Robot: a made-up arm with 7 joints. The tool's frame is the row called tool. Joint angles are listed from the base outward.
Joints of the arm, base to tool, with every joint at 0 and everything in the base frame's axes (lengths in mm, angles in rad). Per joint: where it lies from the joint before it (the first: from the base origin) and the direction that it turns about. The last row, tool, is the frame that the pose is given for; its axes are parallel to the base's.
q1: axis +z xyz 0 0 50
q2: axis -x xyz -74.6 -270.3 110
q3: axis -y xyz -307.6 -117 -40.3
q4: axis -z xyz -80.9 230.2 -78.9
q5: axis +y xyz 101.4 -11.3 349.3
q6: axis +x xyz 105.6 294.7 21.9
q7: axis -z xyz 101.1 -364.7 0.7
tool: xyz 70.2 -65.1 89
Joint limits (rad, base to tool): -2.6..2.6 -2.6..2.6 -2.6..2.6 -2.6..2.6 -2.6..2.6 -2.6..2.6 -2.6..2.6
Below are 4 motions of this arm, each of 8 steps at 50 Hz.
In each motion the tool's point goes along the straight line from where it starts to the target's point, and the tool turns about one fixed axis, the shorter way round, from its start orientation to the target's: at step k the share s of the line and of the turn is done. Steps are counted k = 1, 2, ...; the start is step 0. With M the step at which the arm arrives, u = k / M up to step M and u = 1 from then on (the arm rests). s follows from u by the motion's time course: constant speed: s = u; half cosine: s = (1 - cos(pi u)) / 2; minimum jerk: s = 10 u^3 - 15 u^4 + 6 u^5.
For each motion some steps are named. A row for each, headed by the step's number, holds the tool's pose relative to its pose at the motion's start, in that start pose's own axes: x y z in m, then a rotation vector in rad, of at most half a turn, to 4 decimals.
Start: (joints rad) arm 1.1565 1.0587 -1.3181 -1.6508 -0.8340 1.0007 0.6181
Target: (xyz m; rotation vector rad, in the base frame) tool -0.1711 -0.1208 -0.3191 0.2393 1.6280 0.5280
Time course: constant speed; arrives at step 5
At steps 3, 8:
3: 0.0013 0.0022 0.0008 -0.0111 -0.0156 0.0149
8: 0.0022 0.0036 0.0013 -0.0185 -0.0259 0.0249

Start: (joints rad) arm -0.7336 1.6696 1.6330 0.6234 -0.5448 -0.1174 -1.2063
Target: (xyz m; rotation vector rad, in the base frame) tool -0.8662 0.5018 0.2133 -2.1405 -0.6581 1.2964
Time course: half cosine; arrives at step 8
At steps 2, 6, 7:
2: 0.0022 -0.0026 0.0052 -0.0062 0.0006 0.0029
6: 0.0131 -0.0152 0.0302 -0.0363 0.0037 0.0167
7: 0.0148 -0.0172 0.0340 -0.0410 0.0042 0.0189

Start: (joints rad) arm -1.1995 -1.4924 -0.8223 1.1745 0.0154 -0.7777 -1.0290
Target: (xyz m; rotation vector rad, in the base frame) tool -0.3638 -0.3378 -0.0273 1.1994 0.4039 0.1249
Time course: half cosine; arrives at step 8
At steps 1, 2, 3, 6, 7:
1: 0.0020 0.0010 0.0008 -0.0017 0.0000 0.0028
2: 0.0078 0.0039 0.0029 -0.0065 -0.0001 0.0109
3: 0.0164 0.0083 0.0061 -0.0137 -0.0002 0.0230
6: 0.0453 0.0229 0.0169 -0.0378 -0.0005 0.0635
7: 0.0511 0.0258 0.0190 -0.0426 -0.0006 0.0715

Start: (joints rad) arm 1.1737 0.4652 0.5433 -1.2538 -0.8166 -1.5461 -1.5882
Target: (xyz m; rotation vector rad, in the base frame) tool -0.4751 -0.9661 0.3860 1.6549 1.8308 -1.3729
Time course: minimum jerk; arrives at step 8
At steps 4, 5, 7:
4: -0.0292 0.0216 -0.0222 0.0048 -0.0448 -0.0498
5: -0.0424 0.0313 -0.0322 0.0070 -0.0650 -0.0722
7: -0.0575 0.0425 -0.0437 0.0095 -0.0883 -0.0980

